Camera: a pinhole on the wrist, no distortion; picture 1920 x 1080 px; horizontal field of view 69.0 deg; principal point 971.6 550.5 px. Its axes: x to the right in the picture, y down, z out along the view. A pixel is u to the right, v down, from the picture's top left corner.
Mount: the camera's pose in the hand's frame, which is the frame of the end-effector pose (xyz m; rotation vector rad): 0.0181 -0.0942 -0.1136 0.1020 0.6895 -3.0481
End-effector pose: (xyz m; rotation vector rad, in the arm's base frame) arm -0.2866 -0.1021 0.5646 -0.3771 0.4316 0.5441
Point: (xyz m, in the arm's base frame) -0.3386 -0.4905 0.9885
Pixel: outside the picture
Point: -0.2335 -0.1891 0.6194
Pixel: 1292 86
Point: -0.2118 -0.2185 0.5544
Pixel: 946 590
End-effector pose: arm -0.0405 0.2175 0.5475 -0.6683 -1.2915 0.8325
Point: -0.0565 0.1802 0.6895
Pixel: 631 288
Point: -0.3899 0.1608 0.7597
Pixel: 796 73
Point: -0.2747 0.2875 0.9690
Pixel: 63 515
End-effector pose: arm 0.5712 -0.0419 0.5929 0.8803 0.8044 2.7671
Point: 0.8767 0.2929 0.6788
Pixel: 1247 287
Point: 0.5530 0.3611 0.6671
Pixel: 368 730
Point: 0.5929 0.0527 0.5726
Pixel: outside the picture
